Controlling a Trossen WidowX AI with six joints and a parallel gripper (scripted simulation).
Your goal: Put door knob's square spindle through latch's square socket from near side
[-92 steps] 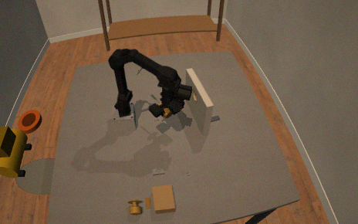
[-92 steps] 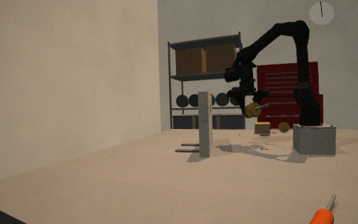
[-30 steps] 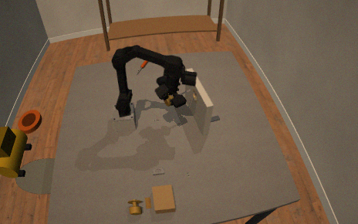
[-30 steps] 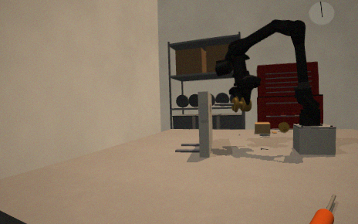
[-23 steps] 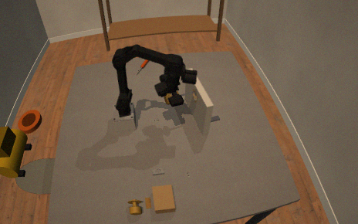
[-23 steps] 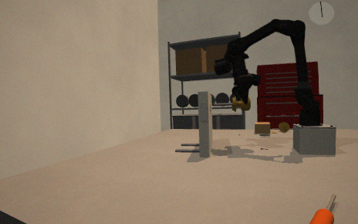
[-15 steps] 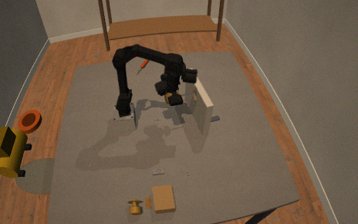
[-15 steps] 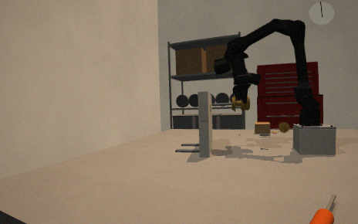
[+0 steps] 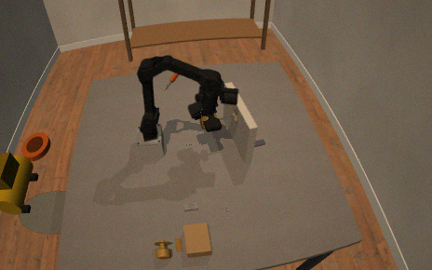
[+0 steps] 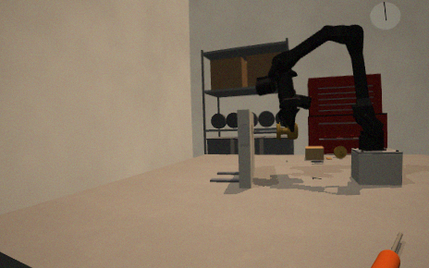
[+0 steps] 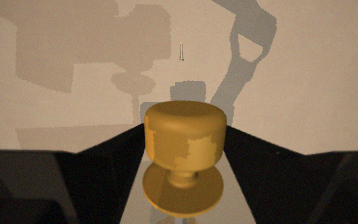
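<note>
Now: the wood door panel 150 mm ahead of my hand, 10 mm to the left of it and 50 mm below it. Also, from my hand: tan block 170 mm behind, 460 mm to the right, 160 mm below; then orange-handled tool 70 mm behind, 550 mm to the left, 180 mm below.
</note>
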